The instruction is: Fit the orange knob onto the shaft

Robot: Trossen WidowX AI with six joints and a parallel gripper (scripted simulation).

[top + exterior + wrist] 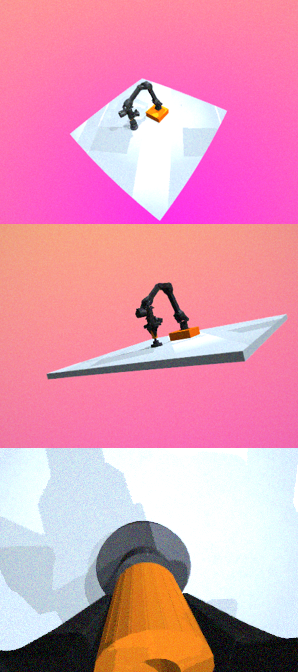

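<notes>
Right now my gripper tip is 20 mm below the orange knob. Also, from my gripper tip: pedestal (40 mm below).
</notes>
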